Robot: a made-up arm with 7 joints.
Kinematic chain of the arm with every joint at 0, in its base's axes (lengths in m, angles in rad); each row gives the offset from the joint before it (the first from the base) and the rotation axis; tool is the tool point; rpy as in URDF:
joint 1: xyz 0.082 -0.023 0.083 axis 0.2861 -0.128 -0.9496
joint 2: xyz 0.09 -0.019 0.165 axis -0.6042 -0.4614 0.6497
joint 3: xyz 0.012 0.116 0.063 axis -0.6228 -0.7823 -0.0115
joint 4: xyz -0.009 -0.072 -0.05 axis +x
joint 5: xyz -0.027 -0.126 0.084 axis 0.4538 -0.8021 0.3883
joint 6: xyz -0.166 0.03 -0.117 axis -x
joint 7: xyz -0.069 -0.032 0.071 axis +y
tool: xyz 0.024 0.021 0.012 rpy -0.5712 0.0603 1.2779
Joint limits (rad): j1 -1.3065..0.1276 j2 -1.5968..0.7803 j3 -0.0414..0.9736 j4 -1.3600..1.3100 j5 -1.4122..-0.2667 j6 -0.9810..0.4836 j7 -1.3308..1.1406
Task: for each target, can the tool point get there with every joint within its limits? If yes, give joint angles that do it. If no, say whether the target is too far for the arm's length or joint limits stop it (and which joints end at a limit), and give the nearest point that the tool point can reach.
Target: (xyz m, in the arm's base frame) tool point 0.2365 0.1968 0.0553
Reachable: no: joint limits stop it (at a limit: joint 1, joint 3, joint 4, joint 5, joint 7) | nearest point 0.1682 0.1455 0.1248 | short by 0.110 m
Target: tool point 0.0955 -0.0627 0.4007
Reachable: yes | joints -1.0757 0.2039 0.5830 0.9485 -1.1515 0.2429 -0.7450
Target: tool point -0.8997 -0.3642 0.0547
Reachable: no: too far | nearest point -0.1892 -0.0628 0.2164 | short by 0.789 m
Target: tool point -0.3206 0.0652 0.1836
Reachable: no: joint limits stop it (at a limit: joint 1, joint 4, joint 5, joint 6, joint 7) | nearest point -0.2141 0.0649 0.2131 | short by 0.111 m
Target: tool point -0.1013 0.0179 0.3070
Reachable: yes | joints -0.4448 0.4573 0.5671 -0.2269 -1.3045 -0.2749 -0.7351
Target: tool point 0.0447 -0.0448 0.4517
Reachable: yes | joints -0.7737 -0.6220 0.5493 0.5356 -1.1759 -0.5733 0.0861
